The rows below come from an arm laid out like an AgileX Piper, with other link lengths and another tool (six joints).
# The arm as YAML. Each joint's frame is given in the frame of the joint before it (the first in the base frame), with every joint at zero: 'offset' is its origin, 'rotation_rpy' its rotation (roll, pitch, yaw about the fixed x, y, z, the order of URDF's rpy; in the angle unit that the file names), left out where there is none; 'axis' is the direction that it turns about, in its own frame. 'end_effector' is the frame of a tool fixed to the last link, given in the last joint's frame.
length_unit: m
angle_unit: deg
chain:
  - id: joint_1
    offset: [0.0, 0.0, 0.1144]
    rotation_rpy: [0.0, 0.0, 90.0]
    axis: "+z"
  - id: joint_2
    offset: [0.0, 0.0, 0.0]
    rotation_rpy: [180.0, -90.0, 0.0]
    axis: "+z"
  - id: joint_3
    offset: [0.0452, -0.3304, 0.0]
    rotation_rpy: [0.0, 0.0, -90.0]
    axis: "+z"
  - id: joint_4
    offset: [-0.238, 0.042, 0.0]
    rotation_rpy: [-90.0, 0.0, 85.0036]
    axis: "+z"
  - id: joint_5
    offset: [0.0, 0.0, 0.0]
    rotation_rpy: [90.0, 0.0, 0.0]
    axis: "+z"
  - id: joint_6
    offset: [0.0, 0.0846, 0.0]
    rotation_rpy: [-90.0, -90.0, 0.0]
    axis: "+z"
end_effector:
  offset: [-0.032, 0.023, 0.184]
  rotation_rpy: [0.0, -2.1, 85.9]
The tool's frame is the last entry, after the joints.
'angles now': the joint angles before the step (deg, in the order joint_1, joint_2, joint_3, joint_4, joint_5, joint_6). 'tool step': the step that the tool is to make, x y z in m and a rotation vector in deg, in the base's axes. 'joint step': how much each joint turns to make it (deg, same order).
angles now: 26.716 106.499 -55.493 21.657 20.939 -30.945
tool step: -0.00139 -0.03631 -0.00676 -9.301 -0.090 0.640
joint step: 0.269 -0.231 -0.002 -21.658 3.231 16.845
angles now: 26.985 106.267 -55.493 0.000 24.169 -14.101
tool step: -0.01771 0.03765 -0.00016 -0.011 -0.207 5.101
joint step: 5.606 0.104 -0.001 -0.690 -0.275 1.066
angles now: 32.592 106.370 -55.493 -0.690 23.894 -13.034
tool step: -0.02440 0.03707 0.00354 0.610 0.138 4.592
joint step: 5.798 -0.594 0.000 0.305 0.356 1.052
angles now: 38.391 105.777 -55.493 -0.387 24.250 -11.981
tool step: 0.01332 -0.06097 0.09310 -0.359 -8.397 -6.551
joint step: -3.959 -14.409 0.082 -10.868 8.295 9.428
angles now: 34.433 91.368 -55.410 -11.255 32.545 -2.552
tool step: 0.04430 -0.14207 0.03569 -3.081 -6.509 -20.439
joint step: -15.807 -3.696 0.000 -12.921 1.378 12.250
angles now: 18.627 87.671 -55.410 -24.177 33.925 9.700
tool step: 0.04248 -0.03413 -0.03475 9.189 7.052 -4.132
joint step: -14.140 10.214 -10.139 25.406 2.234 -25.127
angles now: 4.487 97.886 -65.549 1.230 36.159 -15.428
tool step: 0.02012 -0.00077 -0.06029 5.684 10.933 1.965
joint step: -5.145 12.796 -10.543 11.250 9.569 -12.255
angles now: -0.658 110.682 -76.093 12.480 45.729 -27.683
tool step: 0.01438 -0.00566 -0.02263 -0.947 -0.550 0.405
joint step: -0.310 3.653 -0.312 -0.176 -3.786 -1.384
